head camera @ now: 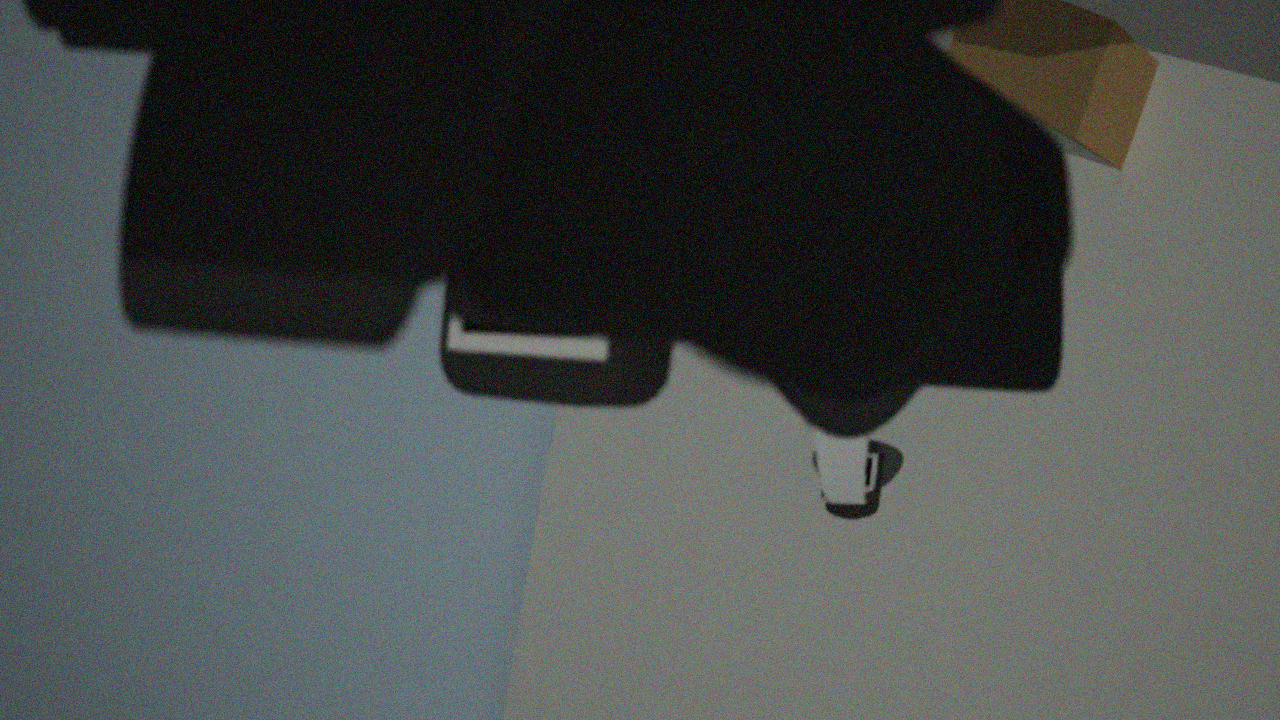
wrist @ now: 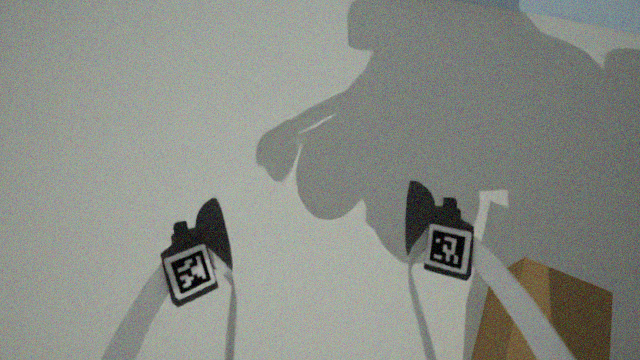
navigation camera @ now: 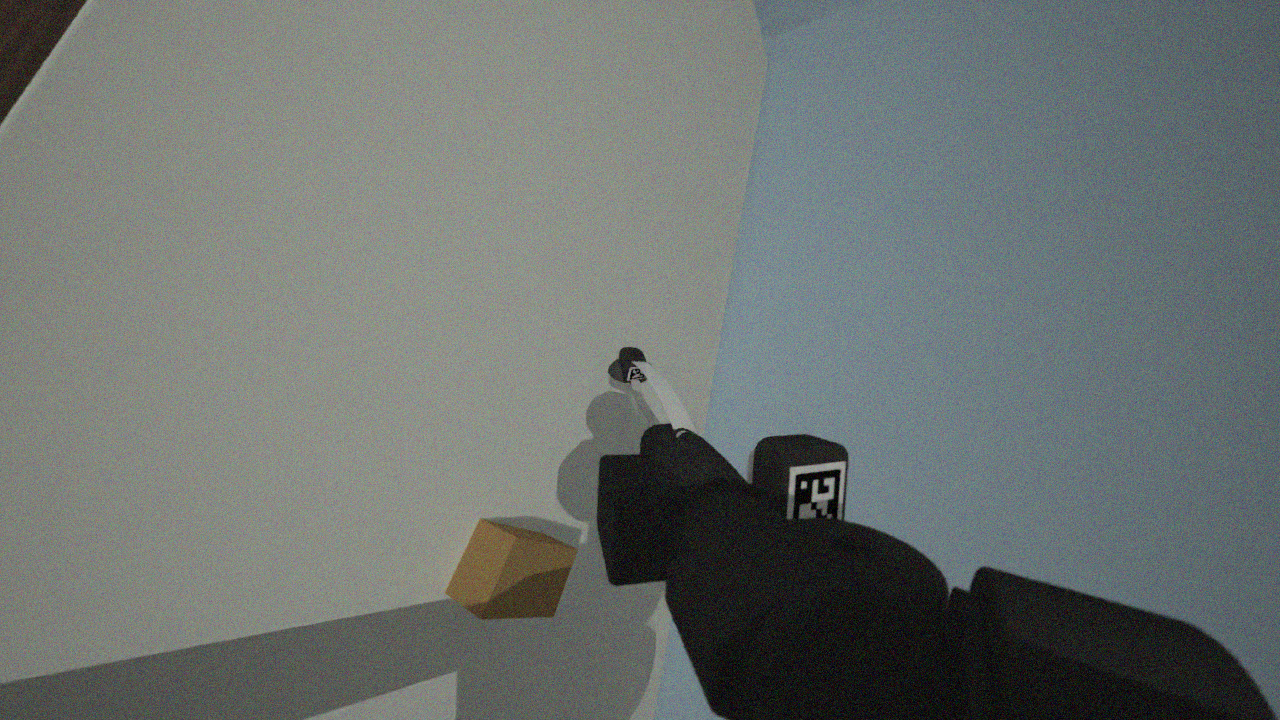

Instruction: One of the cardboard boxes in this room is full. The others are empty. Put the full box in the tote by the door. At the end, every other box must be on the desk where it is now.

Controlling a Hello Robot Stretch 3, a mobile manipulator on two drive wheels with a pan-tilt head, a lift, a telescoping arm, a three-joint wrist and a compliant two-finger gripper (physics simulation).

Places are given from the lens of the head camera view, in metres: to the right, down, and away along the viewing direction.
my gripper (head camera: 869, 335): 0.10, -0.01, 0.37
white desk (head camera: 1101, 543): 0.21, 0.08, 0.32
